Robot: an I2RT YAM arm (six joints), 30 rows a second.
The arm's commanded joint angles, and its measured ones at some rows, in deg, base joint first. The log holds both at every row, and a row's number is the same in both.
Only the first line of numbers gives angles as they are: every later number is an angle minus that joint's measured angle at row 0.
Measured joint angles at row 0: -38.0 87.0 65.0 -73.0 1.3 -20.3
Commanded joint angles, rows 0 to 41: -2.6 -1.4 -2.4 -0.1 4.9 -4.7; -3.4 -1.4 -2.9 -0.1 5.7 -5.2; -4.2 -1.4 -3.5 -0.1 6.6 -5.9; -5.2 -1.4 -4.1 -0.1 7.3 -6.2; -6.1 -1.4 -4.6 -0.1 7.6 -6.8; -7.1 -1.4 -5.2 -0.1 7.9 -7.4; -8.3 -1.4 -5.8 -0.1 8.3 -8.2; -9.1 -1.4 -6.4 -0.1 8.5 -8.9; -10.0 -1.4 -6.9 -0.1 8.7 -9.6; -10.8 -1.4 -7.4 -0.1 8.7 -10.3; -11.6 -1.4 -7.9 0.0 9.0 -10.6; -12.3 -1.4 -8.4 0.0 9.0 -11.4; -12.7 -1.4 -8.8 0.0 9.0 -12.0; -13.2 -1.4 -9.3 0.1 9.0 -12.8; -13.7 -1.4 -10.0 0.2 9.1 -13.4; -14.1 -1.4 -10.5 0.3 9.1 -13.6; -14.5 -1.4 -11.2 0.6 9.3 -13.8; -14.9 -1.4 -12.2 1.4 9.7 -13.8; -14.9 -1.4 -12.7 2.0 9.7 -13.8; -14.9 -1.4 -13.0 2.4 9.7 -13.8; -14.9 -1.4 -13.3 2.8 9.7 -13.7; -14.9 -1.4 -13.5 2.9 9.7 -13.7; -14.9 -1.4 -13.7 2.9 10.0 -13.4; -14.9 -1.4 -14.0 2.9 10.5 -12.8; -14.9 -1.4 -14.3 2.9 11.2 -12.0; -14.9 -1.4 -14.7 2.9 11.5 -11.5; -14.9 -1.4 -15.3 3.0 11.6 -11.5; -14.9 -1.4 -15.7 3.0 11.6 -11.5; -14.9 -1.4 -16.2 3.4 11.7 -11.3; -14.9 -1.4 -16.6 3.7 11.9 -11.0; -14.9 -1.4 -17.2 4.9 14.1 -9.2; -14.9 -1.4 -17.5 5.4 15.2 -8.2; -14.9 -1.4 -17.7 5.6 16.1 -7.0; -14.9 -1.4 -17.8 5.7 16.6 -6.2; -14.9 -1.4 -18.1 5.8 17.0 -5.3; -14.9 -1.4 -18.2 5.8 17.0 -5.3; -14.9 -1.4 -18.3 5.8 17.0 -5.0; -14.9 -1.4 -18.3 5.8 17.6 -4.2; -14.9 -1.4 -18.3 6.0 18.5 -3.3; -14.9 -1.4 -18.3 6.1 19.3 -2.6; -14.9 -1.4 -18.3 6.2 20.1 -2.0; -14.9 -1.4 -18.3 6.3 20.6 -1.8
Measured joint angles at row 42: -14.7 -0.7 -17.7 6.0 16.8 -5.6
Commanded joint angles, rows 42 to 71: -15.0 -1.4 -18.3 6.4 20.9 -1.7; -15.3 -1.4 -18.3 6.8 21.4 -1.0; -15.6 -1.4 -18.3 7.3 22.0 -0.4; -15.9 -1.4 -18.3 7.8 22.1 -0.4; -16.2 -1.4 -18.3 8.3 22.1 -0.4; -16.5 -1.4 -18.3 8.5 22.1 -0.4; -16.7 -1.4 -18.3 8.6 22.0 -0.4; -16.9 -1.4 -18.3 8.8 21.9 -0.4; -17.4 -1.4 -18.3 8.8 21.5 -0.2; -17.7 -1.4 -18.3 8.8 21.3 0.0; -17.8 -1.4 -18.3 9.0 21.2 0.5; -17.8 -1.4 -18.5 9.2 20.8 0.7; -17.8 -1.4 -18.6 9.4 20.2 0.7; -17.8 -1.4 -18.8 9.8 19.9 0.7; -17.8 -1.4 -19.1 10.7 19.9 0.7; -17.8 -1.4 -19.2 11.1 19.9 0.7; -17.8 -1.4 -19.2 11.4 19.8 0.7; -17.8 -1.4 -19.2 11.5 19.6 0.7; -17.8 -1.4 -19.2 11.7 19.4 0.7; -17.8 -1.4 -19.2 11.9 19.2 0.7; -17.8 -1.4 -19.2 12.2 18.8 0.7; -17.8 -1.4 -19.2 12.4 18.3 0.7; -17.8 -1.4 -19.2 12.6 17.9 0.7; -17.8 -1.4 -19.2 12.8 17.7 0.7; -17.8 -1.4 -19.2 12.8 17.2 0.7; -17.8 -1.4 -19.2 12.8 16.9 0.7; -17.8 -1.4 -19.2 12.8 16.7 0.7; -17.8 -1.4 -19.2 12.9 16.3 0.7; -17.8 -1.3 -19.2 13.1 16.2 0.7; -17.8 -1.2 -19.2 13.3 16.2 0.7
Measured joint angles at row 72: -17.5 -0.7 -18.7 12.8 17.5 -0.2
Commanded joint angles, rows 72 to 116: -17.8 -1.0 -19.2 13.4 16.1 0.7; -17.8 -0.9 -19.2 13.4 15.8 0.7; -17.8 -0.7 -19.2 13.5 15.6 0.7; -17.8 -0.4 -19.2 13.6 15.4 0.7; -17.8 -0.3 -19.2 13.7 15.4 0.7; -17.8 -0.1 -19.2 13.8 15.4 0.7; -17.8 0.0 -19.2 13.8 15.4 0.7; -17.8 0.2 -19.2 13.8 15.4 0.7; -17.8 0.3 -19.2 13.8 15.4 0.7; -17.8 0.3 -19.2 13.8 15.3 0.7; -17.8 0.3 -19.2 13.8 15.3 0.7; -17.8 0.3 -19.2 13.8 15.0 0.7; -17.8 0.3 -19.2 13.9 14.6 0.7; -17.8 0.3 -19.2 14.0 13.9 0.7; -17.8 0.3 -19.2 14.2 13.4 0.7; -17.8 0.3 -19.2 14.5 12.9 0.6; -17.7 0.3 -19.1 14.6 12.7 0.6; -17.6 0.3 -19.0 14.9 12.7 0.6; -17.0 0.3 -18.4 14.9 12.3 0.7; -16.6 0.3 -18.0 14.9 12.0 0.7; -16.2 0.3 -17.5 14.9 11.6 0.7; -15.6 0.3 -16.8 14.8 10.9 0.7; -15.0 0.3 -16.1 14.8 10.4 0.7; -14.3 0.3 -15.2 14.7 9.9 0.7; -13.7 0.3 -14.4 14.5 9.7 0.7; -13.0 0.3 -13.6 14.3 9.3 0.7; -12.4 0.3 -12.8 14.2 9.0 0.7; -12.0 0.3 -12.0 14.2 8.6 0.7; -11.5 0.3 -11.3 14.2 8.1 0.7; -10.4 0.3 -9.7 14.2 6.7 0.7; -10.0 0.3 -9.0 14.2 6.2 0.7; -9.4 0.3 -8.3 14.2 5.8 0.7; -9.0 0.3 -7.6 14.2 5.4 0.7; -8.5 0.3 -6.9 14.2 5.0 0.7; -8.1 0.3 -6.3 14.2 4.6 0.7; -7.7 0.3 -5.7 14.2 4.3 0.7; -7.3 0.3 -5.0 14.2 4.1 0.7; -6.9 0.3 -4.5 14.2 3.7 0.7; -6.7 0.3 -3.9 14.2 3.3 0.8; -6.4 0.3 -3.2 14.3 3.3 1.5; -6.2 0.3 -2.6 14.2 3.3 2.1; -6.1 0.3 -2.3 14.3 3.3 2.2; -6.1 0.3 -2.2 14.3 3.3 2.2; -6.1 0.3 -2.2 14.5 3.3 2.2; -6.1 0.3 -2.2 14.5 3.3 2.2
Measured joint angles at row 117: -6.4 -0.1 -3.4 14.3 4.3 1.1
